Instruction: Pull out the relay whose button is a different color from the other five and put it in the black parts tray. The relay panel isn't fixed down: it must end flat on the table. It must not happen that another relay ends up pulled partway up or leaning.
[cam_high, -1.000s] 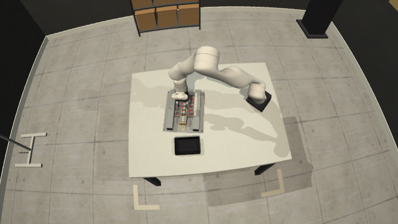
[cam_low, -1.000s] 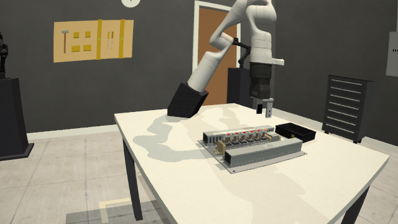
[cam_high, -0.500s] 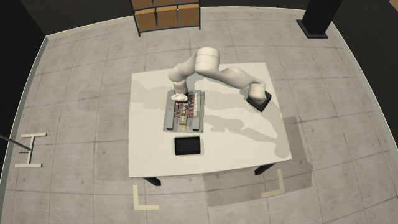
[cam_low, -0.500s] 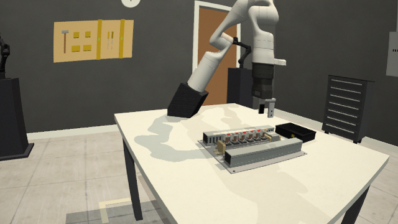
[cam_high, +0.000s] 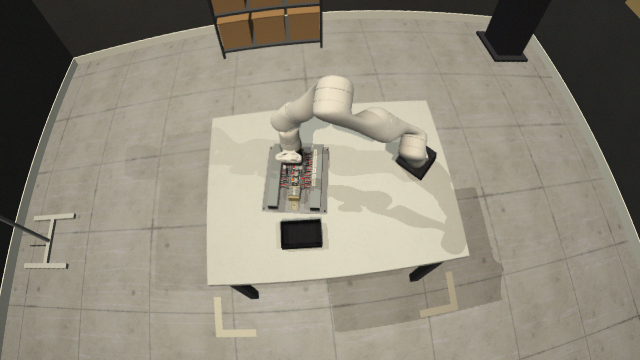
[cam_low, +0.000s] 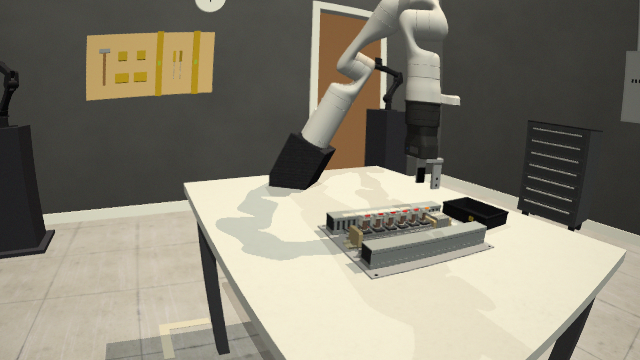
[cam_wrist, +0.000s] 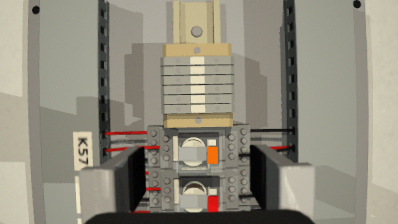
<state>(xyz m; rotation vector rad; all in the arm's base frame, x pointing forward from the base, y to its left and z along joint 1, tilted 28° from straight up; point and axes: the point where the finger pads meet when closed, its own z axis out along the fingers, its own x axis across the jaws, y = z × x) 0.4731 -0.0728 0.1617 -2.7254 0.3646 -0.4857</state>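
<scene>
Right now my hand is 9 cm above the clear relay. Also, from my hand: black parts tray (1 cm ahead, 22 cm to the left, 12 cm below); relay panel (1 cm behind, 4 cm to the right, 11 cm below).
</scene>
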